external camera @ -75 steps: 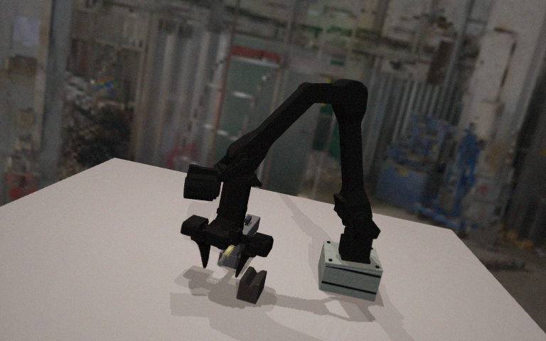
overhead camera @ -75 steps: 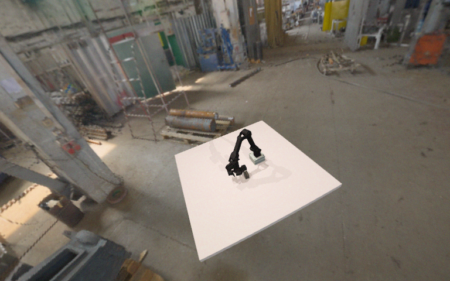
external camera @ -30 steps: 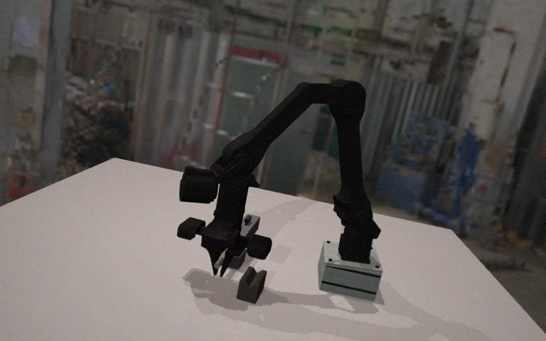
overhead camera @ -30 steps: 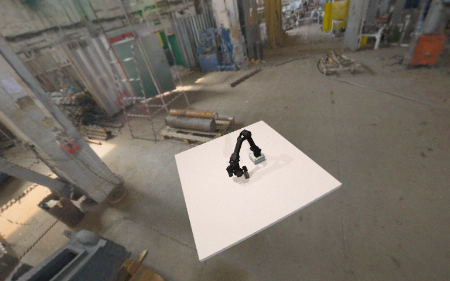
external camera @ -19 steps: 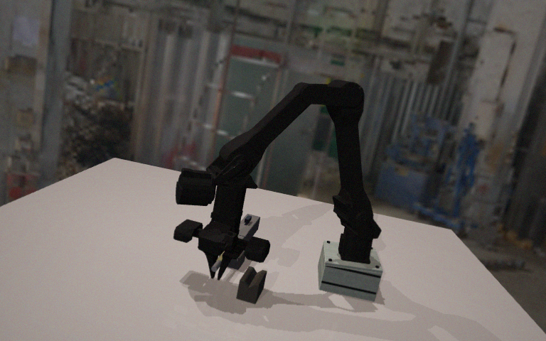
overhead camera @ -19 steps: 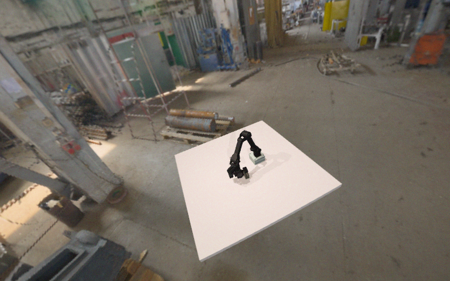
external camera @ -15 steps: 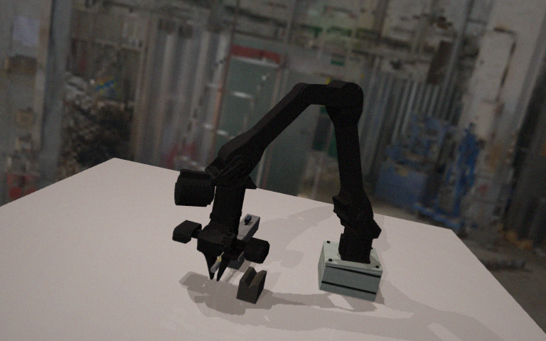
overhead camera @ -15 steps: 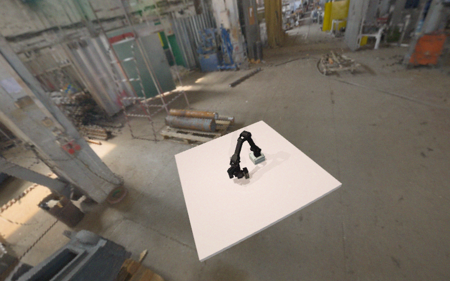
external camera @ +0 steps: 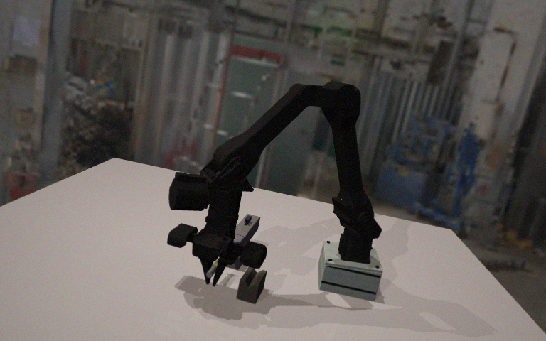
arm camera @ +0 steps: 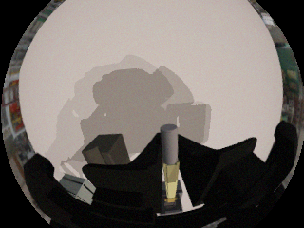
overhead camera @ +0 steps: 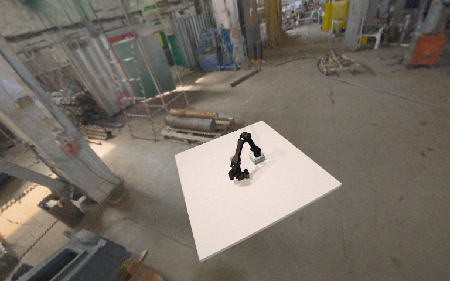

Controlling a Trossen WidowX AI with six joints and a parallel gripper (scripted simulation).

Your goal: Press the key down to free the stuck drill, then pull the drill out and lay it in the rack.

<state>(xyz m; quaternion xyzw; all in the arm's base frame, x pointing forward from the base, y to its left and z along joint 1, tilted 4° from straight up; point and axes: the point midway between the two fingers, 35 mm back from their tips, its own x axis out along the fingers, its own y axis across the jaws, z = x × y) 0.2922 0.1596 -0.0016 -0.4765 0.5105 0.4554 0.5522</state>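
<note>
My gripper tip is now 40 mm to the left of the drill and 30 mm below it. The rest, counted from my gripper tip: rack 80 mm behind, 20 mm to the right, 10 mm above.
</note>
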